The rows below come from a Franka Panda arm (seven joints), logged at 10 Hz.
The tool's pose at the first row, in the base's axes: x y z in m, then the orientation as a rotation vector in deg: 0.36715, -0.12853, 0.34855, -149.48, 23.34, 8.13
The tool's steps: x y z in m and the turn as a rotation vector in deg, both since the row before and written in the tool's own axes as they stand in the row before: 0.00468, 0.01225, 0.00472, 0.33, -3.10, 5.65; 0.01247, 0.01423, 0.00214, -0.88, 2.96, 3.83; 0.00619, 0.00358, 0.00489, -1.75, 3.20, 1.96; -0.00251, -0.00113, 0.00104, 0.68, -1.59, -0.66; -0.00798, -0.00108, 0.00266, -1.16, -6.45, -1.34; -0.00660, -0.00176, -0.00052, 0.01, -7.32, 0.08; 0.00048, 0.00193, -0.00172, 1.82, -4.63, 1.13; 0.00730, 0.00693, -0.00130, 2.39, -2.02, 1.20
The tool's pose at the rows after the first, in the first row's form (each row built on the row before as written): 0.36766, -0.13767, 0.33804, -147.47, 29.59, 13.96; 0.37313, -0.15193, 0.32667, -148.19, 35.67, 11.76; 0.37679, -0.15485, 0.31938, -150.12, 39.49, 8.89; 0.37516, -0.15240, 0.31939, -149.26, 38.02, 10.49; 0.36864, -0.14698, 0.31928, -148.87, 34.05, 18.80; 0.36372, -0.14349, 0.32252, -146.32, 31.59, 28.09; 0.36365, -0.14607, 0.32300, -142.58, 31.59, 33.48; 0.36667, -0.15413, 0.31763, -139.30, 32.71, 35.37
